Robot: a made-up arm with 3 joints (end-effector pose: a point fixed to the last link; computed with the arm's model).
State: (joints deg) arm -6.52 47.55 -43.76
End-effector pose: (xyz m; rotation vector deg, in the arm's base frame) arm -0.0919 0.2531 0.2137 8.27 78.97 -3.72
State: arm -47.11 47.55 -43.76
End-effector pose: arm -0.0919 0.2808 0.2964 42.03 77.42 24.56
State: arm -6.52 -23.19 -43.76
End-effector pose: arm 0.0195 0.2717 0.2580 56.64 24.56 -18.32
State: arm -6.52 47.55 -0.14
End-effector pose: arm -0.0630 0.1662 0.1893 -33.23 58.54 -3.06
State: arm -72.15 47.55 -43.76
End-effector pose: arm -0.0919 0.2674 0.3492 62.51 72.76 42.21
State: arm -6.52 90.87 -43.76
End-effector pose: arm -0.1398 0.1992 0.2416 -27.17 106.18 7.15
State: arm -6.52 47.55 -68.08
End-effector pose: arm -0.0867 0.2936 0.2486 32.76 87.58 -3.95
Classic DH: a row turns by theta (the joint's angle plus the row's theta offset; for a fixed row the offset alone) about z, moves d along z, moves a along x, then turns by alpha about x. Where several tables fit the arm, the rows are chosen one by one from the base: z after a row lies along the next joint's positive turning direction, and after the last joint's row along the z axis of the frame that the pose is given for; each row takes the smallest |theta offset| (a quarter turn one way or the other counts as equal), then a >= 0, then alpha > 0; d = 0 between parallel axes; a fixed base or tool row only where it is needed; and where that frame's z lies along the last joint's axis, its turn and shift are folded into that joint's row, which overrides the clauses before.
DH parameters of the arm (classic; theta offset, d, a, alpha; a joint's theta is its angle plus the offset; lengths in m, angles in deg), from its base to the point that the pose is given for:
base (fixed): 90 0.2925 0.1552 -90
joint 1: 52.26 0.0356 0.031 68.32
joint 2: 0 0.0377 -0.0293 -68.32
joint 3: -56.11 -0.1174 -0.0107 122.62
tool (fixed): -122.43 -0.1509 0 0

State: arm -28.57 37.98 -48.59
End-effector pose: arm -0.0768 0.2893 0.2683 39.10 74.93 8.81
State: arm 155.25 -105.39 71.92
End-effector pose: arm -0.0675 0.1501 0.4145 -71.03 -135.36 -29.07
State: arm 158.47 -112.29 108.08
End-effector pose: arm -0.1403 0.1339 0.4043 57.22 159.52 57.45
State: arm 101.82 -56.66 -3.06
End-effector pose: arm 0.0417 0.0875 0.2789 -57.83 -42.94 -31.51
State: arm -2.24 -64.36 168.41
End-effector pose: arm -0.1621 0.1297 0.3760 -125.85 24.47 -117.48
